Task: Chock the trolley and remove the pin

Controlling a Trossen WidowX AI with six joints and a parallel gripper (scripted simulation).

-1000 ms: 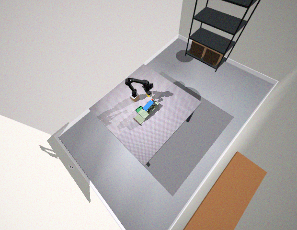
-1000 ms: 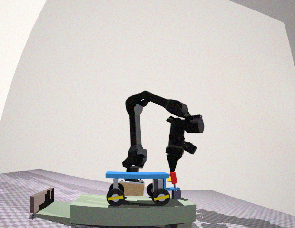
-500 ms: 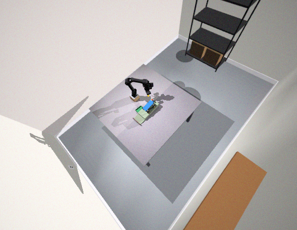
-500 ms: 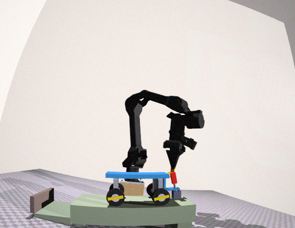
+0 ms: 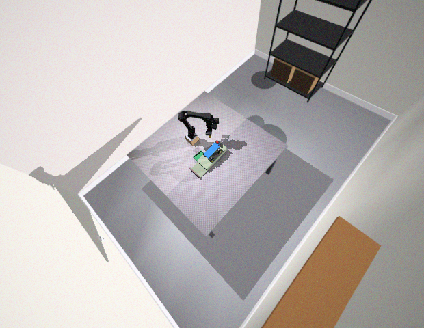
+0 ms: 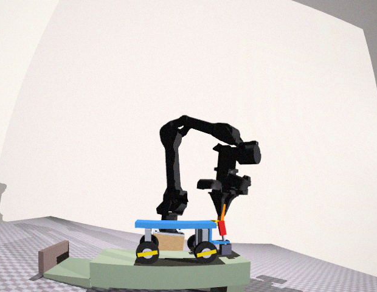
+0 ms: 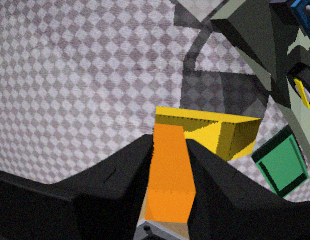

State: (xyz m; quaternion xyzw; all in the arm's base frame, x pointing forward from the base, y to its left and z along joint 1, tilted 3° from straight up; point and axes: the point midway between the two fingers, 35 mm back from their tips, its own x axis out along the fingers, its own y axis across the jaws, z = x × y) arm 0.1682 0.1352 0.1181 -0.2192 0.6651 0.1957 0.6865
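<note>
My gripper tip is now 10 mm short of the yellow chock, 20 mm to the left of it and 10 mm above it. The rest, counted from my gripper tip: red-headed stop pin (140 mm ahead, 30 mm to the right, 40 mm below); pale green ramp (150 mm ahead, 160 mm to the right, 130 mm below); blue-decked trolley (150 mm ahead, 150 mm to the right, 60 mm below).
</note>
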